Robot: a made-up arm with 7 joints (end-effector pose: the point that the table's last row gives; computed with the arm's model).
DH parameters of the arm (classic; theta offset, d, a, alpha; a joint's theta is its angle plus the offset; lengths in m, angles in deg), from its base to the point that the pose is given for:
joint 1: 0 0.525 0 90
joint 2: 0 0.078 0 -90
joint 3: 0 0.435 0.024 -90
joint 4: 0 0.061 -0.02 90
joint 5: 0 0.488 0 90
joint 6: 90 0.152 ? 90
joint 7: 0 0.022 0 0
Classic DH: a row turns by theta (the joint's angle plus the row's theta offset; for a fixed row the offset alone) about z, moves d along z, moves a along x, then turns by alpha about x.
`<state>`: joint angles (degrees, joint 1 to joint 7).
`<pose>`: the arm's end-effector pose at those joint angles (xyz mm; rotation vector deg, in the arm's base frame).
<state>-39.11 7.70 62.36 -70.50 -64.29 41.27 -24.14</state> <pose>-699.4 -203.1 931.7 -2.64 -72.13 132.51</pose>
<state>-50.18 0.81 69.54 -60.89 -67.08 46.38 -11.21</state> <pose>-669.6 -157.6 1080.3 -1.67 -69.41 130.56</pose>
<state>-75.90 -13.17 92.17 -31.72 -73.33 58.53 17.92</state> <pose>-505.2 -203.5 1360.6 7.34 -63.01 136.01</pose>
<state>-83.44 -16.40 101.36 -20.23 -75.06 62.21 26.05</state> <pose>-440.1 -239.8 1419.4 12.81 -60.05 142.28</pose>
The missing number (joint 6, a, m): 0.158
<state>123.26 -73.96 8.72 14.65 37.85 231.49 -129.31</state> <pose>-414.9 684.2 475.4 85.54 -17.72 131.31</pose>
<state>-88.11 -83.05 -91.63 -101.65 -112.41 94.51 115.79</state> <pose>366.0 -256.8 277.0 65.43 84.31 71.23</pose>
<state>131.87 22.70 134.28 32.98 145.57 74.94 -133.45</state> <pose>312.5 -639.1 1100.2 46.64 -16.68 93.53</pose>
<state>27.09 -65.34 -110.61 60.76 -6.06 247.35 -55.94</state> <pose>550.6 -214.7 978.8 -99.45 86.06 77.63</pose>
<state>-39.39 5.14 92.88 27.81 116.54 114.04 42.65</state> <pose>140.3 293.8 1262.4 -10.10 40.51 24.24</pose>
